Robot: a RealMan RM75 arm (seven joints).
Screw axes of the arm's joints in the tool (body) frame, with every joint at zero. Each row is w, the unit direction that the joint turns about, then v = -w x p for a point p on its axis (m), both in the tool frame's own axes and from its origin. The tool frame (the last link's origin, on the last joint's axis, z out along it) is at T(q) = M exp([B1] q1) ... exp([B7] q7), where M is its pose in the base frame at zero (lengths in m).
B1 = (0, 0, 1, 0, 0, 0)
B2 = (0, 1, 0, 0.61, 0, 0)
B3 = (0, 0, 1, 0, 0, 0)
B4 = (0, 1, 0, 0.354, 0, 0)
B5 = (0, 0, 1, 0, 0, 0)
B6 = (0, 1, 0, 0.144, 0, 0)
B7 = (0, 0, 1, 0, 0, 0)
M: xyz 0 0 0.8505 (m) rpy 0 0 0 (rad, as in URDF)
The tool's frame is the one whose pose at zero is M.
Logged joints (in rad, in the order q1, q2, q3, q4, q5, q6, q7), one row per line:
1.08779, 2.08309, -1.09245, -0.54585, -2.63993, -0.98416, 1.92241
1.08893, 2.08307, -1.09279, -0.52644, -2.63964, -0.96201, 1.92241
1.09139, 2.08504, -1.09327, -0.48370, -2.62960, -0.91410, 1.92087
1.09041, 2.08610, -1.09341, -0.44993, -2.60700, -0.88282, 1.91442
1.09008, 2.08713, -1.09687, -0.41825, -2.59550, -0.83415, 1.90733
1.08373, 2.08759, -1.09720, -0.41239, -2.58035, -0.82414, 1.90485
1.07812, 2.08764, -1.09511, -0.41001, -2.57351, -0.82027, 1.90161
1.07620, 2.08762, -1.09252, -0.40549, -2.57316, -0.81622, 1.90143
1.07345, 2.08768, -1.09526, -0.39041, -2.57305, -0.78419, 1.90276
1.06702, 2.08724, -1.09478, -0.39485, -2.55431, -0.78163, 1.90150
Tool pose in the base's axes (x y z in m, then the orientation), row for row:
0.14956, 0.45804, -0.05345, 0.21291, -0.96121, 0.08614, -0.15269
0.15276, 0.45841, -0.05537, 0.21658, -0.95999, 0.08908, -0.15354
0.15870, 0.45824, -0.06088, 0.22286, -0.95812, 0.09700, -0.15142
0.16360, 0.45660, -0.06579, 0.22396, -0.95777, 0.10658, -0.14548
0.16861, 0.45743, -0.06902, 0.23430, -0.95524, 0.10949, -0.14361
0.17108, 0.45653, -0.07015, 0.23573, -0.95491, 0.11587, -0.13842
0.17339, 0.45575, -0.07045, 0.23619, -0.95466, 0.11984, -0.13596
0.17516, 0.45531, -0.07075, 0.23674, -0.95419, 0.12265, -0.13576
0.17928, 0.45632, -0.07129, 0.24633, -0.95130, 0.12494, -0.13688
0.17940, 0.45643, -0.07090, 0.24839, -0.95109, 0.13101, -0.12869
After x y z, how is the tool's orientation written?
As a quaternion, w x y z.
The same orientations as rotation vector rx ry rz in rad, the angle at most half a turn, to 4 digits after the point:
-2.6685, 0.2391, -0.4239
-2.6599, 0.2468, -0.4254
-2.6459, 0.2679, -0.4182
-2.6434, 0.2942, -0.4015
-2.6221, 0.3006, -0.3942
-2.6193, 0.3178, -0.3797
-2.6179, 0.3286, -0.3728
-2.6159, 0.3362, -0.3722
-2.5950, 0.3408, -0.3734
-2.5917, 0.3570, -0.3507

